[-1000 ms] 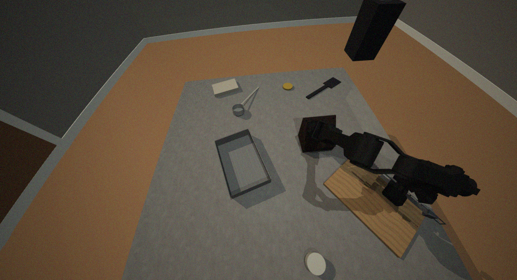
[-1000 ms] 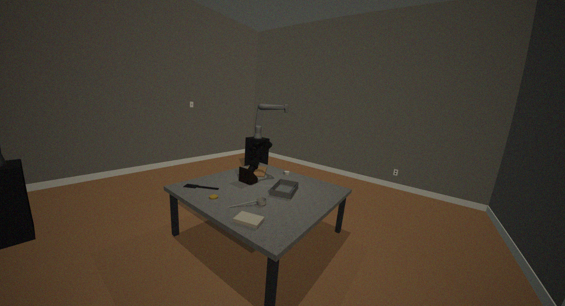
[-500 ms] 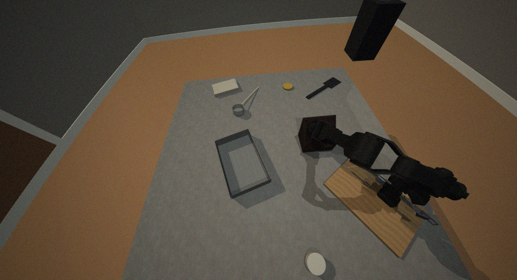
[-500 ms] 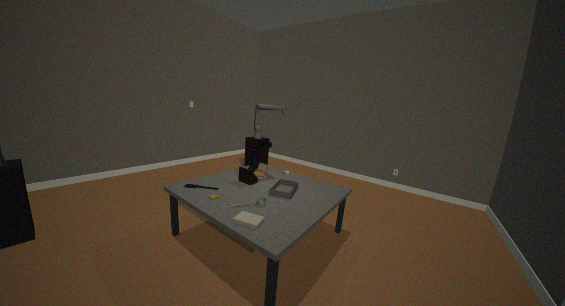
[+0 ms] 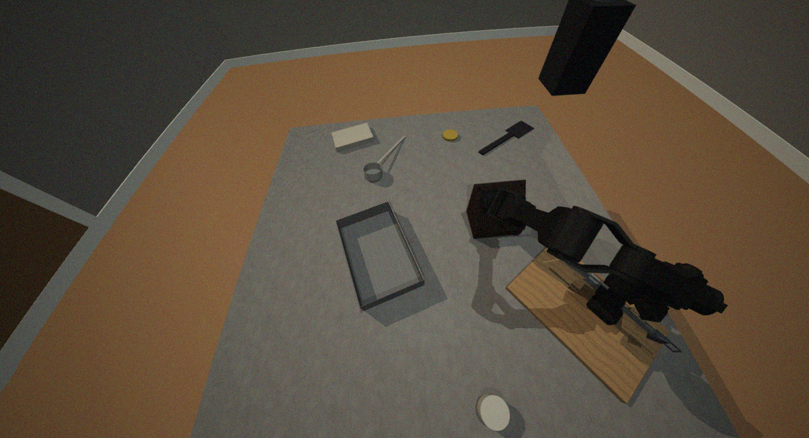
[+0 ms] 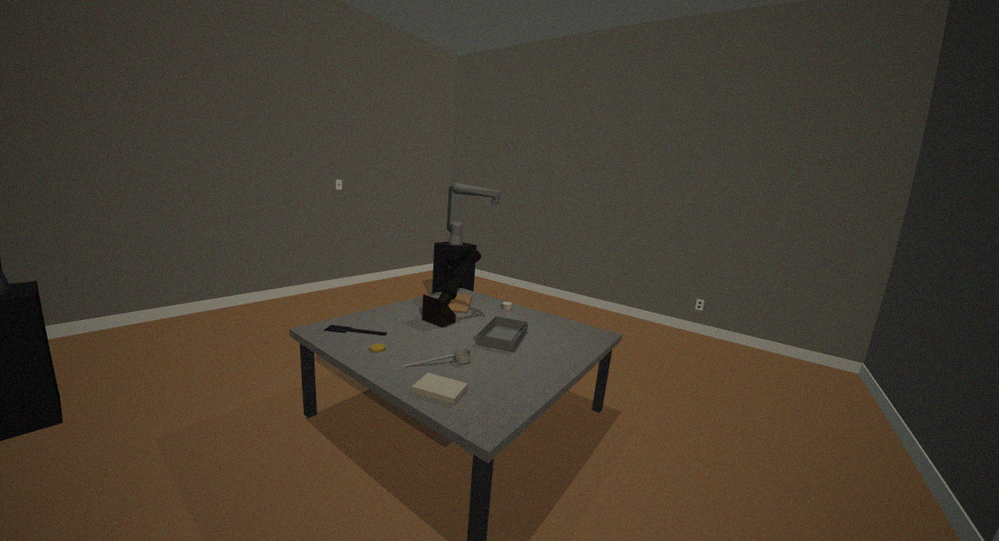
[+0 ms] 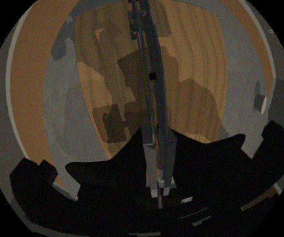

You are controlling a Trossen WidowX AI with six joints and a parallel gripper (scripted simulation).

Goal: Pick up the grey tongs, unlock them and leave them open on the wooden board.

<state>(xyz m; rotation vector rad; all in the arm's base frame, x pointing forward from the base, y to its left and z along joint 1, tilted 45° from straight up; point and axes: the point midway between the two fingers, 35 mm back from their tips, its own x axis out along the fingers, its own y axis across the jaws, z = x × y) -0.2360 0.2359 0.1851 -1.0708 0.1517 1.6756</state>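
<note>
My gripper tip is now 40 mm above the wooden board, 30 mm short of it and 20 mm to the right of it. Round my gripper tip: black spatula: 720 mm to the right, 40 mm below, 10 mm ahead; dark roasting tin: 610 mm ahead, 200 mm to the right, 20 mm below; white disc: 340 mm ahead, 220 mm to the left, 30 mm below.
</note>
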